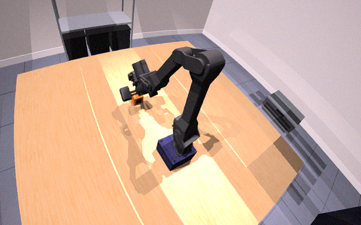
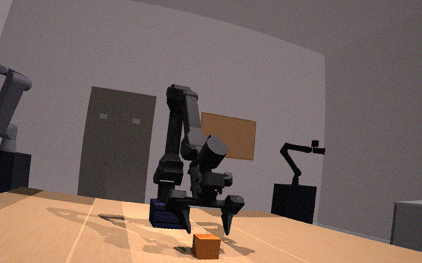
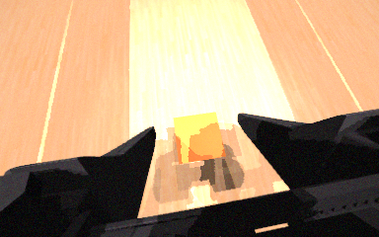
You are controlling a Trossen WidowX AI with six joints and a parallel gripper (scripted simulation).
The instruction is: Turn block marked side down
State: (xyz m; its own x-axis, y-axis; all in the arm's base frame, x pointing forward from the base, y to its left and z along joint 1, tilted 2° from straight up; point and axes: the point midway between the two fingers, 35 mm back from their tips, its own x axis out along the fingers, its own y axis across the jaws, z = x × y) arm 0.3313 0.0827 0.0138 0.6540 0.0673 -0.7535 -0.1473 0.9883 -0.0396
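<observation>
The orange block lies 20 mm behind my gripper tip and 30 mm below it.
</observation>
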